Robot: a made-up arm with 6 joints. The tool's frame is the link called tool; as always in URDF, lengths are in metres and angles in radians. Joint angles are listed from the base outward.
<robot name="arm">
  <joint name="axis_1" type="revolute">
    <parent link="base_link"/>
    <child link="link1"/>
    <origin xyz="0 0 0.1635" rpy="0 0 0"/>
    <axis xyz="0 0 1"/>
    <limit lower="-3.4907" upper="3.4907"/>
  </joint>
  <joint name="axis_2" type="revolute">
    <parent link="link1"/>
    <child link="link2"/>
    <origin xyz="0 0 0" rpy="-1.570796 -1.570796 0"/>
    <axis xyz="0 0 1"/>
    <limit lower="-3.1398" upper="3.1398"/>
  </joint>
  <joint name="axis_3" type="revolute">
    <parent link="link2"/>
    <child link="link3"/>
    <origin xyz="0.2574 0 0" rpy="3.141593 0 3.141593"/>
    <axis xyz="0 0 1"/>
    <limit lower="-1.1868" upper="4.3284"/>
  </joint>
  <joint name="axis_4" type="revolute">
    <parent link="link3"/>
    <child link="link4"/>
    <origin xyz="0 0 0" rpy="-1.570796 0 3.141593"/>
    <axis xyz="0 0 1"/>
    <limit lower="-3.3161" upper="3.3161"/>
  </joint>
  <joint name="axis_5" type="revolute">
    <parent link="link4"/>
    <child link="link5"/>
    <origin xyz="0 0 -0.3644" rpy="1.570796 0 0"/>
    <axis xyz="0 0 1"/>
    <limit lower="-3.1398" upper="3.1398"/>
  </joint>
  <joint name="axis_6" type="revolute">
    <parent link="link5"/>
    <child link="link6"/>
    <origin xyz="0 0 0.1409" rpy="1.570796 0 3.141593"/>
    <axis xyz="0 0 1"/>
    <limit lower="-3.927" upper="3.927"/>
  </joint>
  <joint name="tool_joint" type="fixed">
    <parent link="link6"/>
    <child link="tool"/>
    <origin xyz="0 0 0" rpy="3.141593 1.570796 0"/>
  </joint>
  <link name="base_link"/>
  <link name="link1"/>
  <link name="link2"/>
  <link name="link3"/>
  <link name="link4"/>
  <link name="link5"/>
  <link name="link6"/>
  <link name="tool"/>
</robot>
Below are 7 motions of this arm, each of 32 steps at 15 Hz.
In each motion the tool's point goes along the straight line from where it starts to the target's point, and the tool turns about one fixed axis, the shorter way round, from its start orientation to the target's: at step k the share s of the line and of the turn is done. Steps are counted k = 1, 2, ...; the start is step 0. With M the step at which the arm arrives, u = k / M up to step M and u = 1 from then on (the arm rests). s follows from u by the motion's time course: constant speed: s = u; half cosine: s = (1 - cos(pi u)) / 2; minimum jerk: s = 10 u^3 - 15 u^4 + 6 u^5.
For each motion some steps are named. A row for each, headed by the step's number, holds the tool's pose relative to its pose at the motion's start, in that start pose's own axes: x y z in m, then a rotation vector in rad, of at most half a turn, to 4 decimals.
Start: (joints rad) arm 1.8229 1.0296 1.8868 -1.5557 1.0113 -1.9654
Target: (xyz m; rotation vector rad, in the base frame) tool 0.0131 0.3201 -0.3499 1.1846 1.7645 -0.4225
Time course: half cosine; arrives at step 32
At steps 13, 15, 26, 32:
13: -0.1244 0.2835 0.0159 -0.5119 -0.6461 -0.2381
15: -0.1581 0.3602 0.0202 -0.6506 -0.8211 -0.3026
26: -0.3210 0.7315 0.0410 -1.3210 -1.6672 -0.6143
32: -0.3505 0.7988 0.0447 -1.4426 -1.8207 -0.6709

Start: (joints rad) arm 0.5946 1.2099 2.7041 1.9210 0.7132 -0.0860
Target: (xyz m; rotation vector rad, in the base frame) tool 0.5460 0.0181 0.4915 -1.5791 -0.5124 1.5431
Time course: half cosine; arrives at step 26
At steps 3, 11, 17, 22, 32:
3: -0.0071 0.0137 -0.0038 0.0380 -0.0182 0.0499
11: -0.0826 0.1607 -0.0449 0.4454 -0.2131 0.5839
17: -0.1591 0.3095 -0.0865 0.8575 -0.4103 1.1244
22: -0.2048 0.3984 -0.1113 1.1039 -0.5282 1.4474
32: -0.2172 0.4226 -0.1181 1.1709 -0.5602 1.5353

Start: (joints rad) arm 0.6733 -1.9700 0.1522 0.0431 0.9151 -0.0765
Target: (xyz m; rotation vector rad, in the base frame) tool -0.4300 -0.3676 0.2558 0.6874 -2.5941 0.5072
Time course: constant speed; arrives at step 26
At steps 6, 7, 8, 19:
6: 0.0285 0.0285 0.0282 0.0369 0.0939 0.0271
7: 0.0332 0.0333 0.0328 0.0430 0.1095 0.0317
8: 0.0380 0.0380 0.0375 0.0492 0.1252 0.0362
19: 0.0902 0.0904 0.0892 0.1168 0.2972 0.0860

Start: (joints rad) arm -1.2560 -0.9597 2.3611 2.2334 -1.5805 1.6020
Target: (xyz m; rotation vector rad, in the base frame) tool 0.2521 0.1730 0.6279 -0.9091 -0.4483 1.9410
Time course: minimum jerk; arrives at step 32
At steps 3, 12, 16, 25, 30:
3: -0.0029 0.0039 0.0015 0.0006 0.0016 -0.0099
12: -0.1112 0.1489 0.0566 0.0215 0.0634 -0.3819
16: -0.2020 0.2705 0.1028 0.0390 0.1153 -0.6939
25: -0.3744 0.5014 0.1906 0.0723 0.2136 -1.2861
30: -0.4031 0.5398 0.2052 0.0778 0.2300 -1.3848

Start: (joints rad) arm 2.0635 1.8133 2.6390 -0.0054 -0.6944 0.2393
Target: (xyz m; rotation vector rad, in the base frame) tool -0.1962 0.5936 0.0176 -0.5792 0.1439 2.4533
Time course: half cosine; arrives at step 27
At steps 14, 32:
14: 0.0378 0.0617 -0.1832 0.0639 0.2706 0.2684
32: 0.0714 0.1166 -0.3462 0.1209 0.5114 0.5073

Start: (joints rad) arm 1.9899 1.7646 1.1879 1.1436 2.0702 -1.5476
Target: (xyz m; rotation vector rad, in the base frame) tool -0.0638 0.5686 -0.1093 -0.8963 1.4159 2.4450
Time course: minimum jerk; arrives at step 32
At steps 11, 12, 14, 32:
11: -0.0337 0.0182 -0.0208 0.1431 0.1225 -0.2740
12: -0.0412 0.0222 -0.0254 0.1746 0.1495 -0.3343
14: -0.0575 0.0310 -0.0355 0.2437 0.2086 -0.4665
32: -0.1496 0.0807 -0.0923 0.6345 0.5432 -1.2149

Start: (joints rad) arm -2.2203 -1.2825 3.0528 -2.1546 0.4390 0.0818
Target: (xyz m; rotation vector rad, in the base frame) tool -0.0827 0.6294 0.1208 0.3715 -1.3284 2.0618
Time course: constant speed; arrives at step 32
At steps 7, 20, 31, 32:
7: 0.0063 0.0488 0.1111 -0.1063 -0.3968 0.0031
20: 0.0179 0.1395 0.3174 -0.3038 -1.1337 0.0089
31: 0.0278 0.2163 0.4919 -0.4709 -1.7572 0.0138
32: 0.0287 0.2233 0.5078 -0.4861 -1.8138 0.0143

